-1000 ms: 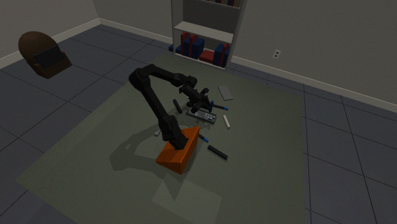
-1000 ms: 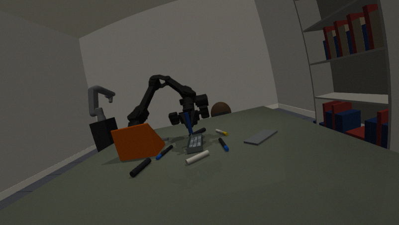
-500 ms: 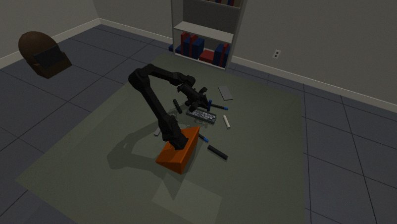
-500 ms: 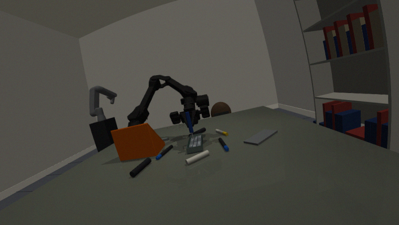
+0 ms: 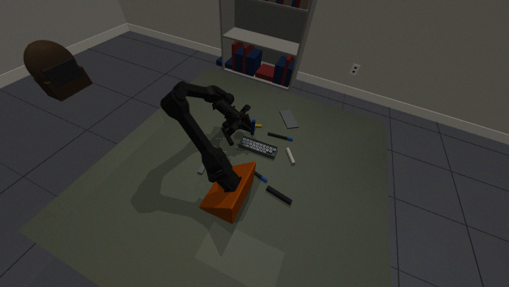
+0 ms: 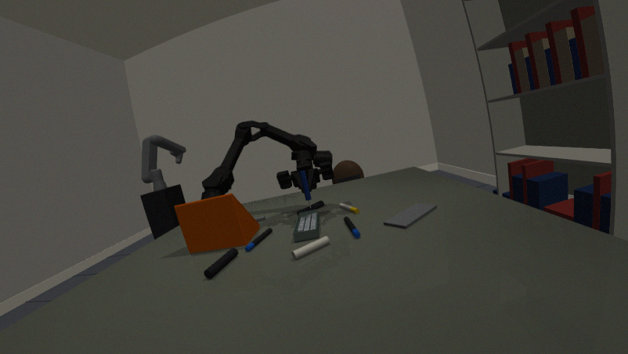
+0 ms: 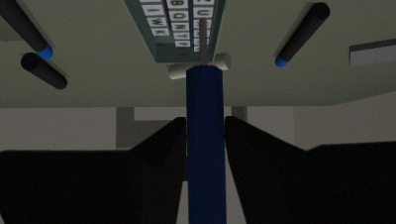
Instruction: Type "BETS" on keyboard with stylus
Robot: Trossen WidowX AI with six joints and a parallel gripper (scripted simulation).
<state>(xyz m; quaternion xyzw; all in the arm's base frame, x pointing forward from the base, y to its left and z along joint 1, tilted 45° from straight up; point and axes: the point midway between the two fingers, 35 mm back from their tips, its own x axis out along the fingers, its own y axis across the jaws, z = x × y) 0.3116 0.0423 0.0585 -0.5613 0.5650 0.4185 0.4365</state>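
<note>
Now: gripper tip 12 cm short of the yellow-tipped marker, 4 cm to the right of it and 10 cm above it. Round my gripper tip: blue stylus (1 cm below); white cylinder (21 cm to the right, 9 cm below); grey slab (27 cm ahead, 14 cm to the right, 10 cm below).
</note>
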